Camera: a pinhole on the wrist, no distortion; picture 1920 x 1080 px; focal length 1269.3 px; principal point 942.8 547.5 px. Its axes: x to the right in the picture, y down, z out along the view. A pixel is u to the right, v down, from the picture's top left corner.
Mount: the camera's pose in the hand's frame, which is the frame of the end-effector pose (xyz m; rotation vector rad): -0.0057 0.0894 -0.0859 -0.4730 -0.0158 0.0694
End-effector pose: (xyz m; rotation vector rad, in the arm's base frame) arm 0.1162 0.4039 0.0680 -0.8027 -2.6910 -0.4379
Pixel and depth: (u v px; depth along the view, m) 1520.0 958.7 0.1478
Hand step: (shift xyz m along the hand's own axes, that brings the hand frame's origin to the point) 0.0537 0.2038 0.0238
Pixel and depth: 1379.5 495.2 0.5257
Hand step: 0.1596 0.3219 0.3917
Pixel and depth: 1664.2 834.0 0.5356
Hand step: 0.2736 0.4617 0.3355
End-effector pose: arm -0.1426 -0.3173 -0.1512 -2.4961 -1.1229 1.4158
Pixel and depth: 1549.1 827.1 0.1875
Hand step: 0.0752 0.2176 0.0621
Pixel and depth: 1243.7 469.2 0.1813
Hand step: 0.0322 0.1649 0.0805
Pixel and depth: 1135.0 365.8 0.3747
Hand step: 0.0426 0.2161 0.2720
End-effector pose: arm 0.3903 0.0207 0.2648 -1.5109 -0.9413 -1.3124
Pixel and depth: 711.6 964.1 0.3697
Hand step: -0.0921 0.3605 0.1879
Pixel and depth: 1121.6 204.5 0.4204
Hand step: 0.0474 0.1838 0.3400
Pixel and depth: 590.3 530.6 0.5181
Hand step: -0.1650 0.3087 0.3785
